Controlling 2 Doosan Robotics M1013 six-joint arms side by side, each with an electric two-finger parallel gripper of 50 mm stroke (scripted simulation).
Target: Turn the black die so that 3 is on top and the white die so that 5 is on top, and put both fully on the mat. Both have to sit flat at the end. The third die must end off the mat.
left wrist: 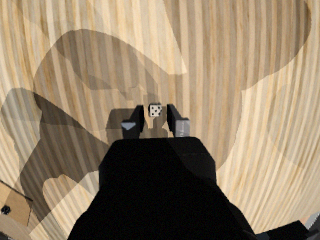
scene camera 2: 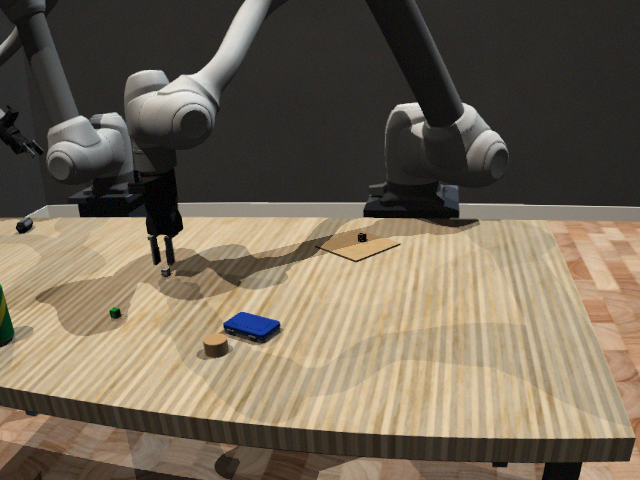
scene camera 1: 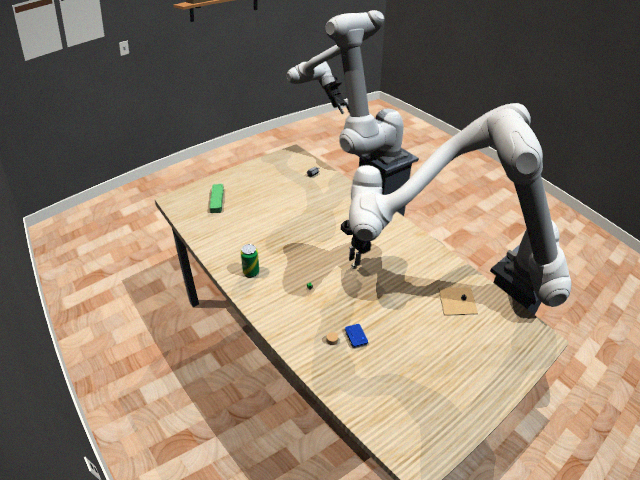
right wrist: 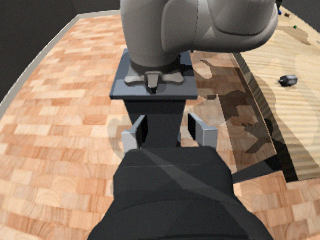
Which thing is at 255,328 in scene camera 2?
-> A blue case.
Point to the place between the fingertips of my left gripper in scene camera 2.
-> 164,263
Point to a tan mat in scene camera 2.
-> At 347,246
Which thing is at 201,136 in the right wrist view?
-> My right gripper.
